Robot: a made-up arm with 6 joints. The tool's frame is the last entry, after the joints. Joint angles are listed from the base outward.
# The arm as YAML. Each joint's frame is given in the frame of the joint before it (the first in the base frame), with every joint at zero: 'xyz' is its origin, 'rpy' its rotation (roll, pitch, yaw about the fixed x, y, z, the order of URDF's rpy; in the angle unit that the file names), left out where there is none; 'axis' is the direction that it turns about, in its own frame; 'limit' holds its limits. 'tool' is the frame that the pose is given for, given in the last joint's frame.
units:
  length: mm
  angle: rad
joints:
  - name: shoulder
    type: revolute
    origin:
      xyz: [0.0, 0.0, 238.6]
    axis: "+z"
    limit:
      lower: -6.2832
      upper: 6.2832
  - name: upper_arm
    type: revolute
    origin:
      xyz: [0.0, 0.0, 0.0]
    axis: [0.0, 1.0, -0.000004]
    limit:
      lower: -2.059
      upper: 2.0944
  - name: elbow
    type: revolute
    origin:
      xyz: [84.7, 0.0, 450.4]
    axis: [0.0, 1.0, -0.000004]
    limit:
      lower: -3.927
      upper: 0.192
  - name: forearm
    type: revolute
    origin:
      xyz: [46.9, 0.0, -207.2]
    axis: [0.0, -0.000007, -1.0]
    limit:
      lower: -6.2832
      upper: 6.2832
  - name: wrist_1
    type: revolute
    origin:
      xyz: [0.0, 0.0, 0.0]
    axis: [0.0, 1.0, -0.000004]
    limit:
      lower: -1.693
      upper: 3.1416
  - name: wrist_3
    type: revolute
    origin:
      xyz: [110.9, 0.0, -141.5]
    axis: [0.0, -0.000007, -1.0]
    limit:
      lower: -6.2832
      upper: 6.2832
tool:
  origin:
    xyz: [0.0, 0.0, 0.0]
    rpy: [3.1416, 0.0, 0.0]
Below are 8 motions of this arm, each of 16 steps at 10 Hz.
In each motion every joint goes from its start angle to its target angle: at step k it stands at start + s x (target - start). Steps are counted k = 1, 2, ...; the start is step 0. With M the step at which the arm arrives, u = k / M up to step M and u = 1 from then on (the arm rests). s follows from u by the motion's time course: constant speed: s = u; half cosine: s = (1 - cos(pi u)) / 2; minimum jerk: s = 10 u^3 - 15 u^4 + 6 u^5.
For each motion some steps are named. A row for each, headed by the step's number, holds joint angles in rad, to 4 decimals.
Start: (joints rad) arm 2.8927 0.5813 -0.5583 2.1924 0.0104 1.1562
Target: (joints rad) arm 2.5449 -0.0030 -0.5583 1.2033 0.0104 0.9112
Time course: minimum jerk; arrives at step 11
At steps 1, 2, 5, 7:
1: 2.8904 0.5775 -0.5583 2.1859 0.0104 1.1546
2: 2.8771 0.5551 -0.5583 2.1480 0.0104 1.1452
5: 2.7483 0.3387 -0.5583 1.7817 0.0104 1.0545
7: 2.6342 0.1470 -0.5583 1.4572 0.0104 0.9741

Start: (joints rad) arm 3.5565 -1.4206 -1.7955 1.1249 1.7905 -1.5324
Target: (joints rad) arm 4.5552 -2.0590 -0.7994 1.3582 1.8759 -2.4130
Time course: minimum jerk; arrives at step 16
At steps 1, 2, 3, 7, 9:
1: 3.5587 -1.4220 -1.7933 1.1254 1.7907 -1.5344
2: 3.5725 -1.4308 -1.7795 1.1286 1.7919 -1.5465
3: 3.6052 -1.4517 -1.7469 1.1363 1.7947 -1.5753
7: 3.9400 -1.6658 -1.4130 1.2145 1.8233 -1.8706
9: 4.1717 -1.8138 -1.1819 1.2686 1.8431 -2.0748

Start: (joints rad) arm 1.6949 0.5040 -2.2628 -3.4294 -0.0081 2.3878
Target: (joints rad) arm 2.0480 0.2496 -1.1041 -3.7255 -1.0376 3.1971
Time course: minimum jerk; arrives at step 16
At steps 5, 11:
5: 1.7585 0.4582 -2.0542 -3.4827 -0.1934 2.5335
11: 1.9844 0.2954 -1.3127 -3.6722 -0.8523 3.0514

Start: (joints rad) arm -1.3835 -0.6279 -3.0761 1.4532 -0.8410 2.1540
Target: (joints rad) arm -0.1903 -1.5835 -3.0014 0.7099 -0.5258 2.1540
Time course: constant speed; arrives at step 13
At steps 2, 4, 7, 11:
2: -1.1999 -0.7749 -3.0646 1.3388 -0.7925 2.1540
4: -1.0164 -0.9219 -3.0531 1.2245 -0.7440 2.1540
7: -0.7410 -1.1425 -3.0359 1.0530 -0.6713 2.1540
11: -0.3739 -1.4365 -3.0129 0.8243 -0.5743 2.1540

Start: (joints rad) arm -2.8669 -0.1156 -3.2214 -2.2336 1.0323 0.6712
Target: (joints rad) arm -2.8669 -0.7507 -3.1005 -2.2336 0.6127 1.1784
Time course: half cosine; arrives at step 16
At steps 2, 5, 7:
2: -2.8669 -0.1398 -3.2168 -2.2336 1.0163 0.6905
5: -2.8669 -0.2567 -3.1945 -2.2336 0.9391 0.7839
7: -2.8669 -0.3712 -3.1727 -2.2336 0.8634 0.8753

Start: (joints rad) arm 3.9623 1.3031 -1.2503 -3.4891 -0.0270 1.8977
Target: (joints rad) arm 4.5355 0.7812 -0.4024 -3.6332 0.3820 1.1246
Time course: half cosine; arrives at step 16
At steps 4, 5, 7, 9, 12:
4: 4.0462 1.2267 -1.1261 -3.5102 0.0329 1.7845
5: 4.0897 1.1871 -1.0619 -3.5211 0.0639 1.7259
7: 4.1930 1.0931 -0.9091 -3.5471 0.1376 1.5866
9: 4.3048 0.9912 -0.7436 -3.5752 0.2174 1.4357
12: 4.4516 0.8576 -0.5266 -3.6121 0.3221 1.2378

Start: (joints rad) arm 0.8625 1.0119 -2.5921 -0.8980 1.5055 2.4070
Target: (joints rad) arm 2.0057 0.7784 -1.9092 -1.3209 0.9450 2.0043
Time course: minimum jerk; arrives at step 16
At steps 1, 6, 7, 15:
1: 0.8650 1.0114 -2.5906 -0.8989 1.5043 2.4061
6: 1.1771 0.9476 -2.4042 -1.0144 1.3512 2.2962
7: 1.3015 0.9222 -2.3298 -1.0604 1.2903 2.2524
15: 2.0032 0.7789 -1.9107 -1.3200 0.9462 2.0052

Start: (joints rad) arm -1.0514 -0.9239 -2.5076 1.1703 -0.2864 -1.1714
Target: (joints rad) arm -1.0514 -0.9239 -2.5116 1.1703 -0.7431 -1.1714
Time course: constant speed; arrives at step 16
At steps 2, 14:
2: -1.0514 -0.9239 -2.5081 1.1703 -0.3435 -1.1714
14: -1.0514 -0.9239 -2.5111 1.1703 -0.6860 -1.1714

